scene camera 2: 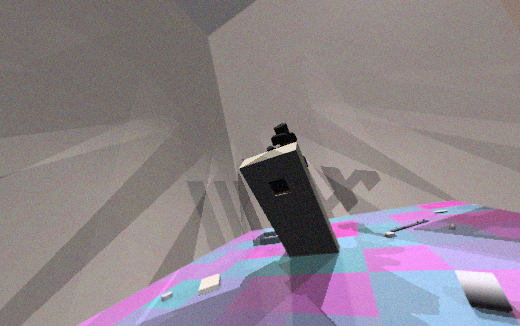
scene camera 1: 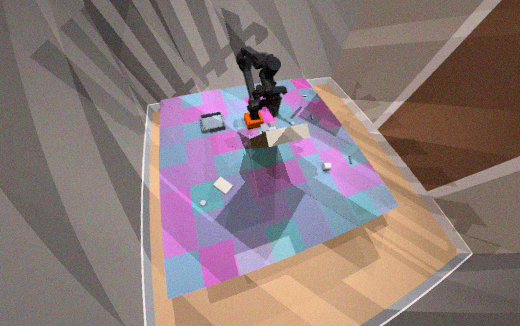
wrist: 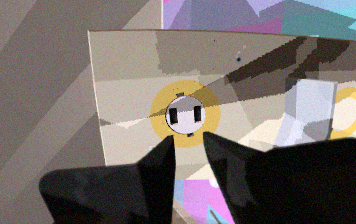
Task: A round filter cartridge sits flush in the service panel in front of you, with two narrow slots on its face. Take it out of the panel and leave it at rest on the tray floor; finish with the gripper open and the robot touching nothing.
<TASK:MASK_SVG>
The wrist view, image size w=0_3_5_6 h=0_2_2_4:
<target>gripper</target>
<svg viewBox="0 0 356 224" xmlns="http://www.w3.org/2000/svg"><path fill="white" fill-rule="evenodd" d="M174 136L168 135L136 163L64 170L57 169L45 173L39 180L39 191L54 219L53 224L171 224L176 170ZM203 132L203 144L211 171L235 224L356 224L355 137L340 137L332 140L285 145L263 152L239 142L236 143L209 131Z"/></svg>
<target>round filter cartridge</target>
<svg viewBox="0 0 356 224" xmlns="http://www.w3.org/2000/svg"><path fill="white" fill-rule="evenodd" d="M182 92L178 93L177 98L168 105L166 118L169 126L174 131L188 134L195 132L203 125L206 113L204 106L198 99L192 96L184 96Z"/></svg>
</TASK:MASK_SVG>
